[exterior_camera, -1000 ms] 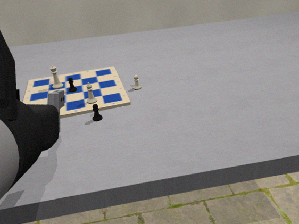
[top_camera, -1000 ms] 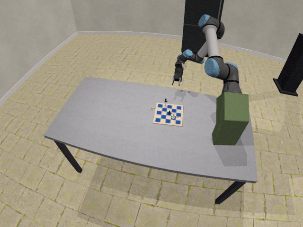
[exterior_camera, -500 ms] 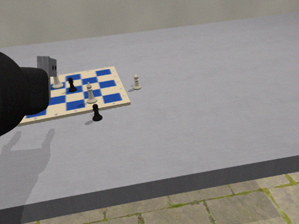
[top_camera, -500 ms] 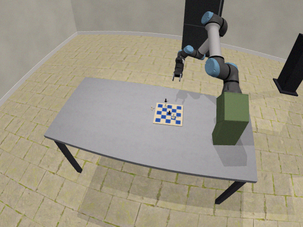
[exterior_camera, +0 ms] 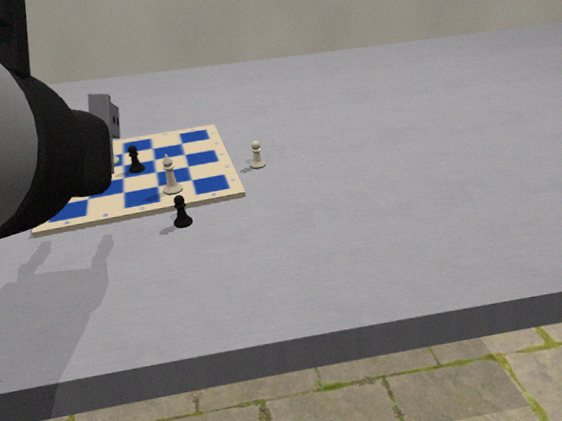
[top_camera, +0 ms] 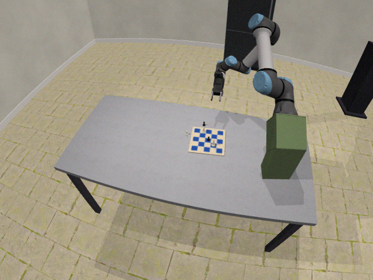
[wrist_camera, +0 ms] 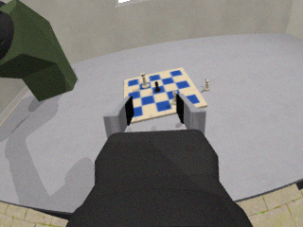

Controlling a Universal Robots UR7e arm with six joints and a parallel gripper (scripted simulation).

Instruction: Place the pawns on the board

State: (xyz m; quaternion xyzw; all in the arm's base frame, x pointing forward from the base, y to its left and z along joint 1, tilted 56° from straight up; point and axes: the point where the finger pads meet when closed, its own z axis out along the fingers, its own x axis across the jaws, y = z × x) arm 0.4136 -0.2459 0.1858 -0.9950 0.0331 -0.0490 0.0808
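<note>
Right now the white pawn is 21 cm to the left of my hand, 16 cm ahead of it and 14 cm below it. From my hand the other things lie so: white bishop 17 cm to the left, 13 cm below, 6 cm ahead; then white queen 28 cm to the left, 13 cm below, 1 cm behind; then cream chessboard 25 cm to the left, 16 cm below, 2 cm ahead.
</note>
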